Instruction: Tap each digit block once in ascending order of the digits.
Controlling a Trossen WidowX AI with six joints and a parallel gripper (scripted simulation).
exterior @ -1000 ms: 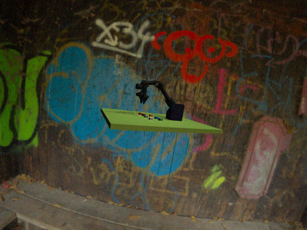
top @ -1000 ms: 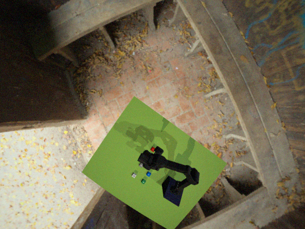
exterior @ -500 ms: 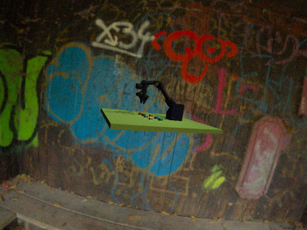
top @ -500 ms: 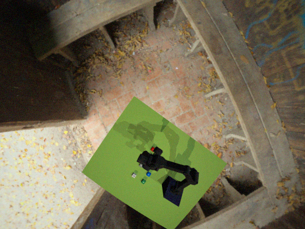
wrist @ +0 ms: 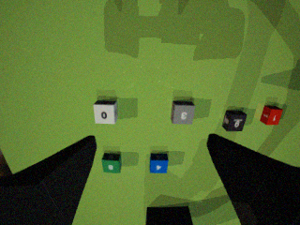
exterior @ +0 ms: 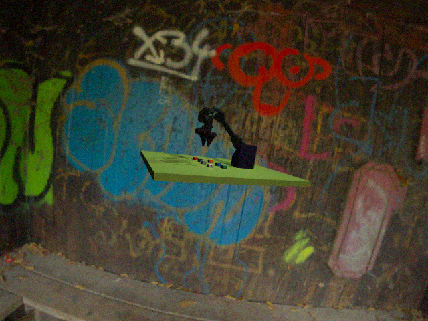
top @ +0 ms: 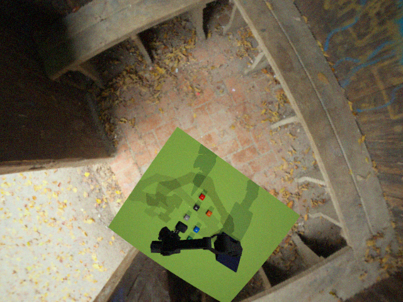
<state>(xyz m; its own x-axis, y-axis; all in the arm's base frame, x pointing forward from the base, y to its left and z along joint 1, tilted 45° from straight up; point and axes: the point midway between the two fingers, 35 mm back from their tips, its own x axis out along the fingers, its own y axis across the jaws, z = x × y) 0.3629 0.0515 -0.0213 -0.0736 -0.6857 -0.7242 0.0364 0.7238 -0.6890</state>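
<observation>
Right now my gripper tip is 2 cm past the white block, 7 cm to the right of it and 12 cm above it. Also, from my gripper tip: grey block 3 cm behind, 5 cm to the right, 12 cm below; blue block 13 cm behind, 1 cm to the right, 12 cm below; green block 13 cm behind, 8 cm to the left, 12 cm below.
</observation>
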